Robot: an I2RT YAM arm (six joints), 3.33 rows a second.
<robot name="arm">
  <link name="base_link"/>
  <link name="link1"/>
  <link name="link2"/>
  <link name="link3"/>
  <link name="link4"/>
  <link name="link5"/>
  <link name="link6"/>
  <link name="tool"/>
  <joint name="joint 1" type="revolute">
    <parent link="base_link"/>
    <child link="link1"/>
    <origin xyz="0 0 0.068"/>
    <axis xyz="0 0 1"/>
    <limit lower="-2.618" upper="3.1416"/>
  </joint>
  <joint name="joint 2" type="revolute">
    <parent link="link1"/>
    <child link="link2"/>
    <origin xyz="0.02 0.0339 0.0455" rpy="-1.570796 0 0"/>
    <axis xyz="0 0 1"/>
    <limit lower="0" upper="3.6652"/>
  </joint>
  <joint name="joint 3" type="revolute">
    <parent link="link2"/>
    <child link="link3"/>
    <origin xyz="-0.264 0 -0.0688" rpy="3.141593 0 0"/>
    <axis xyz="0 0 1"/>
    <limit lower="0" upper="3.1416"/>
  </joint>
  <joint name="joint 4" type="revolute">
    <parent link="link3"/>
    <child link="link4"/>
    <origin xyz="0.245 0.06 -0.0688"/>
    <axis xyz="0 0 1"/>
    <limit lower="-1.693" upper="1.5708"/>
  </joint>
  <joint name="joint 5" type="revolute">
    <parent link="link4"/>
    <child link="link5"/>
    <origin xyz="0.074 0.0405 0.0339" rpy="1.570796 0 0"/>
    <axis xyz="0 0 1"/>
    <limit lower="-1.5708" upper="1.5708"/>
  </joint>
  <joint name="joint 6" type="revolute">
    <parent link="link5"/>
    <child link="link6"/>
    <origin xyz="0.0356 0 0.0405" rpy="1.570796 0 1.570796"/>
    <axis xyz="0 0 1"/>
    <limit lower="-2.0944" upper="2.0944"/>
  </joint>
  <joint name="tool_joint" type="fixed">
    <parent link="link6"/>
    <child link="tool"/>
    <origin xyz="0 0 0" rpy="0 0 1.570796"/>
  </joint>
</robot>
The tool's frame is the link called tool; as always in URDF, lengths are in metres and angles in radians.
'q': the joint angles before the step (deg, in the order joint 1, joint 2, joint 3, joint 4, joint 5, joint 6). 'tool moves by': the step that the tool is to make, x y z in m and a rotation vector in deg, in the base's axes. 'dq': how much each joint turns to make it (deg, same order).
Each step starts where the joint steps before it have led.
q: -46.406 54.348 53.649 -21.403 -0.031 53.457
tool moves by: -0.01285 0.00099 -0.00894 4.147 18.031 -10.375
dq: 0.001 2.103 4.421 -17.379 14.024 -3.742
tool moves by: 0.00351 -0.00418 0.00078 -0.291 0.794 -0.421
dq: 0.045 1.347 0.808 0.288 0.841 -0.345
